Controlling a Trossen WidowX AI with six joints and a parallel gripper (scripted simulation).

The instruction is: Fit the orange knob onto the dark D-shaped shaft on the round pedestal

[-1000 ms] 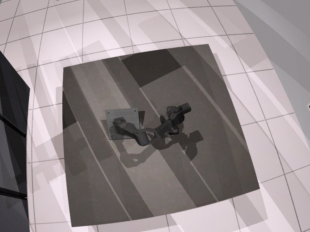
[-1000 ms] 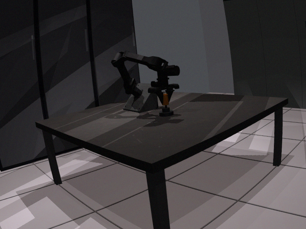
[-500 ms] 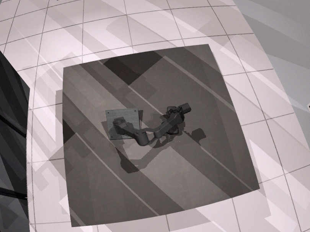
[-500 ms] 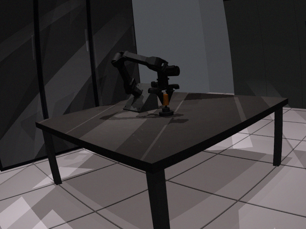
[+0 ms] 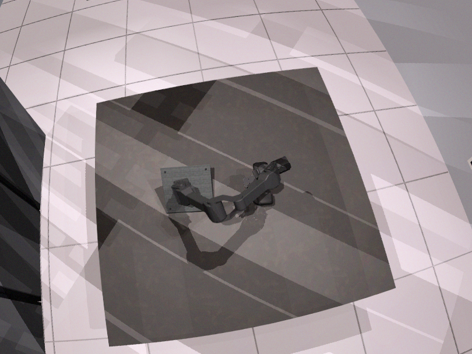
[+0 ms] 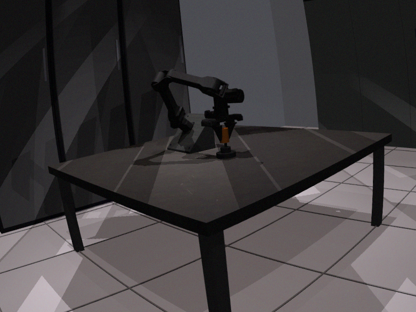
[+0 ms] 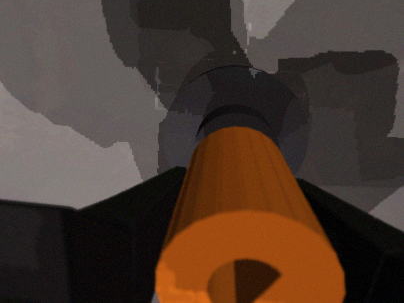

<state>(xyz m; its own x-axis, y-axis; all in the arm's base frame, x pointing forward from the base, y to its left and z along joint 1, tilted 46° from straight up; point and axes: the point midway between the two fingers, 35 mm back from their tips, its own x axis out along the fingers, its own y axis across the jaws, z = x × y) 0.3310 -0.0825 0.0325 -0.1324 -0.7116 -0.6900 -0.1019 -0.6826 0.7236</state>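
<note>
The orange knob lies 20 mm above my gripper tip. Round my gripper tip: pedestal (40 mm below).
</note>
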